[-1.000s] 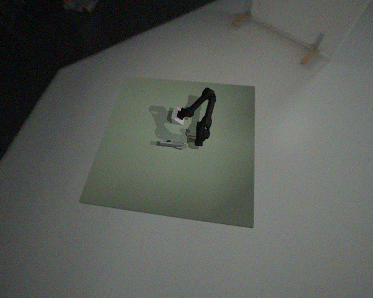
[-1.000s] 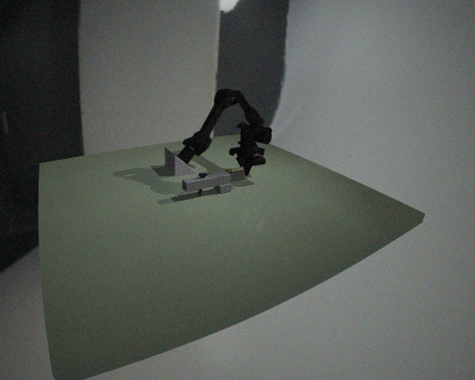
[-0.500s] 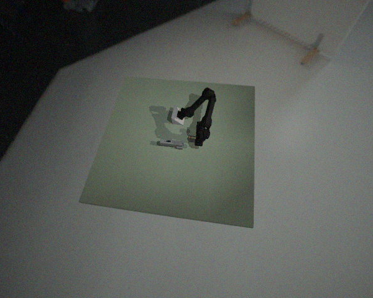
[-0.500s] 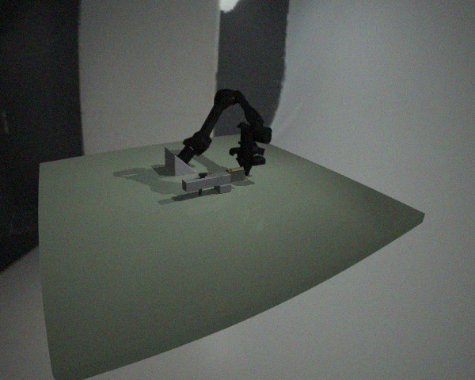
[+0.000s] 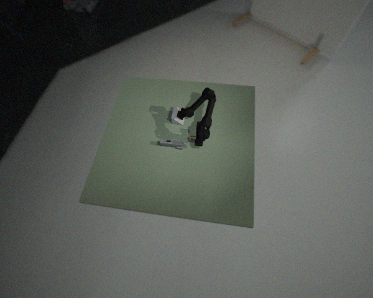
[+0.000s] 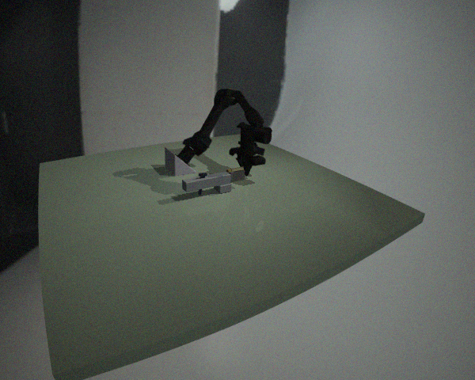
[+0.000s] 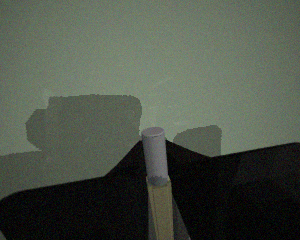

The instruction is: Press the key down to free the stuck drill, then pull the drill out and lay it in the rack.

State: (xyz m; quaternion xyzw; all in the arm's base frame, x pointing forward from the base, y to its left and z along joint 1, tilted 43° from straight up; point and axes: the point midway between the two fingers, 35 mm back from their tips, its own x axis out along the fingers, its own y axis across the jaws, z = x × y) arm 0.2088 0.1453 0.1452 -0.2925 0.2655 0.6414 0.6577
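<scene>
The drill lies 4 cm to the right of my gripper tip and 3 cm above it. Round my gripper tip: rack 5 cm to the right, 1 cm above; then grey block 22 cm to the right, 8 cm ahead, 3 cm above; then dark key 24 cm to the right, 8 cm ahead, 4 cm above.
</scene>
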